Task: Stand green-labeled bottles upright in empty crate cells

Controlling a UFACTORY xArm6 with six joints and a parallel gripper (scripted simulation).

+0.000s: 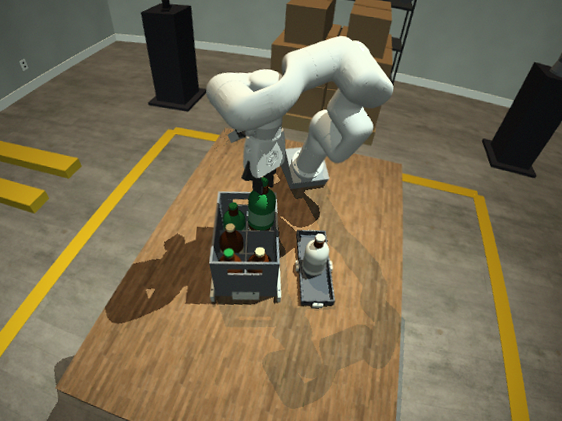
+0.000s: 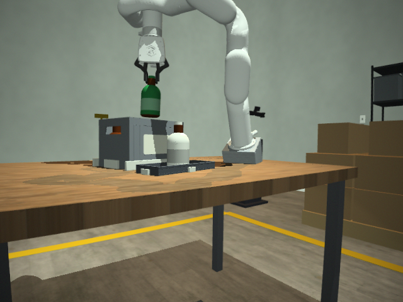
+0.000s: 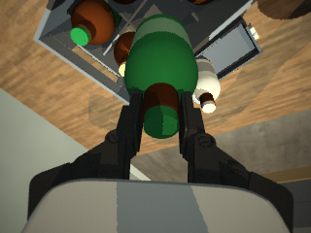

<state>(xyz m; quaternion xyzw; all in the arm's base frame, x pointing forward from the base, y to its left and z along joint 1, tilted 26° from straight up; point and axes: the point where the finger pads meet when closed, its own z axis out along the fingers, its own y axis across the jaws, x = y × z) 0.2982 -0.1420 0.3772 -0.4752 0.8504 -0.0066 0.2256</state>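
My hand is 10 mm short of the grey crate, 40 mm to the left of it and 250 mm above it. Also, from my hand: tray: 20 mm behind, 170 mm to the left, 320 mm below; then white-labeled bottle: 20 mm behind, 170 mm to the left, 250 mm below.
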